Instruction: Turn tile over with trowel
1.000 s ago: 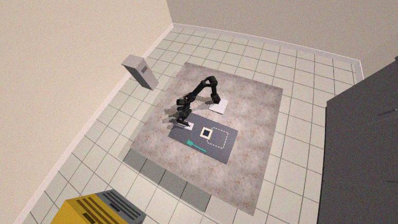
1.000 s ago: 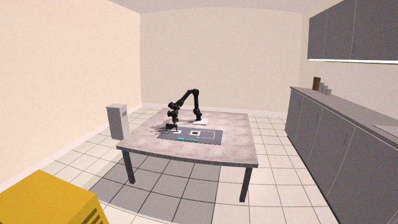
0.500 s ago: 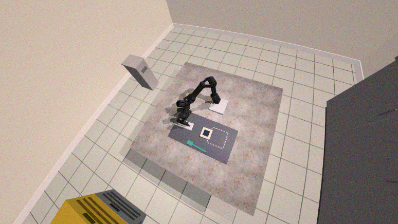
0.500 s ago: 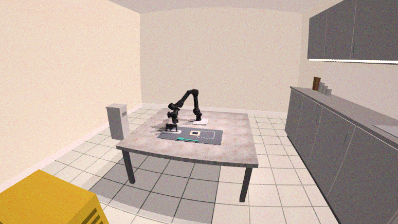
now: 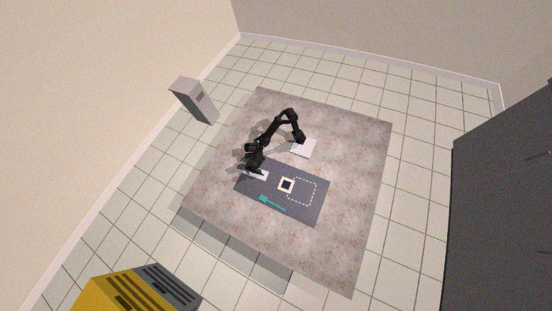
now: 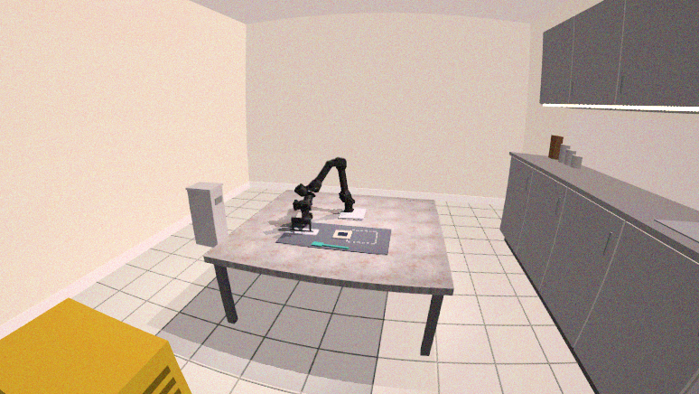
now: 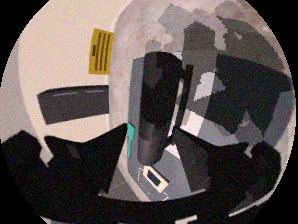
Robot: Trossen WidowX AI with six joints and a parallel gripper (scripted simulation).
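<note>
Now: gripper tip 1 cm past the dark mat, 20 cm to the right of it and 9 cm above it. From my gripper tip the other things lie so: teal trowel (13 cm ahead, 19 cm to the left, 6 cm below); tile (3 cm behind, 24 cm to the left, 6 cm below).
</note>
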